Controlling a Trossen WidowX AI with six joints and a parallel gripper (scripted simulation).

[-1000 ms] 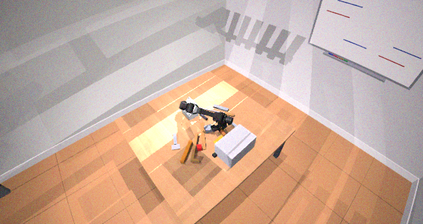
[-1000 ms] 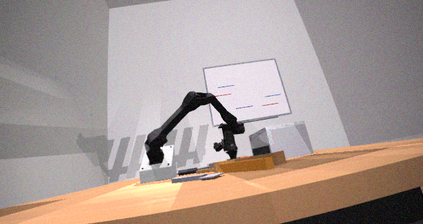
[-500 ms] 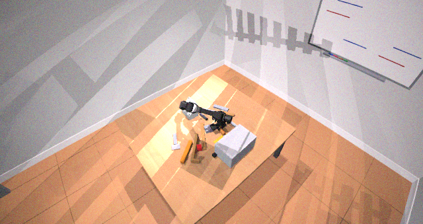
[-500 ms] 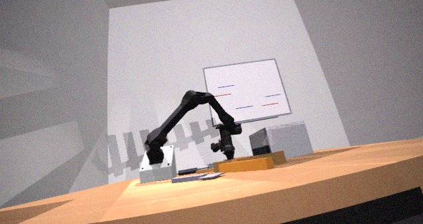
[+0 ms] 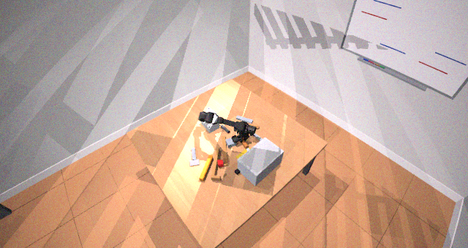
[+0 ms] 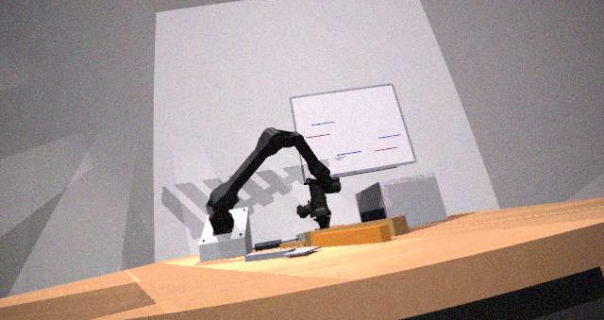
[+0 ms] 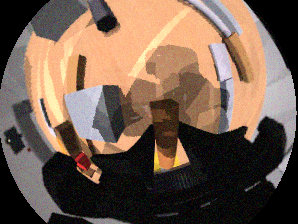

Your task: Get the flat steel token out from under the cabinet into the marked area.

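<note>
Right now my gripper tip is 50 mm past the grey block, 90 mm to the left of it and 10 mm below it. Round my gripper tip: thin wooden stick (30 mm behind, 170 mm to the right); red block (60 mm ahead, 280 mm to the right, 10 mm above); grey bar (200 mm behind, 190 mm to the left).
</note>
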